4 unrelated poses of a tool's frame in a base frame.
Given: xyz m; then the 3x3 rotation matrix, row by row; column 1 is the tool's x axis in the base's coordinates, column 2 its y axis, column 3 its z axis. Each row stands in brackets.
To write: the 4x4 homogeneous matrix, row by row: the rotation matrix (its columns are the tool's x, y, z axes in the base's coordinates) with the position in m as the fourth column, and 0 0 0 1 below. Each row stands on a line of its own. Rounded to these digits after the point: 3 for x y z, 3 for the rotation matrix.
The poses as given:
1: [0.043, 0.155, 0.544], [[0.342, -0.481, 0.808], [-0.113, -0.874, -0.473], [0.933, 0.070, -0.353]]
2: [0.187, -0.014, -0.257], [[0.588, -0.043, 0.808], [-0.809, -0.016, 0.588], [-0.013, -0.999, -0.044]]
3: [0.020, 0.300, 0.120], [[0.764, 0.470, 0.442], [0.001, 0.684, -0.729], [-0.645, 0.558, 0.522]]
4: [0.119, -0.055, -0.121], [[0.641, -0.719, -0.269], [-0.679, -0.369, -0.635], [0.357, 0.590, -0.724]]
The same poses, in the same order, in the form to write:
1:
0.342, -0.481, 0.808, 0.043
-0.113, -0.874, -0.473, 0.155
0.933, 0.070, -0.353, 0.544
0, 0, 0, 1

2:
0.588, -0.043, 0.808, 0.187
-0.809, -0.016, 0.588, -0.014
-0.013, -0.999, -0.044, -0.257
0, 0, 0, 1

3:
0.764, 0.470, 0.442, 0.020
0.001, 0.684, -0.729, 0.300
-0.645, 0.558, 0.522, 0.120
0, 0, 0, 1

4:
0.641, -0.719, -0.269, 0.119
-0.679, -0.369, -0.635, -0.055
0.357, 0.590, -0.724, -0.121
0, 0, 0, 1

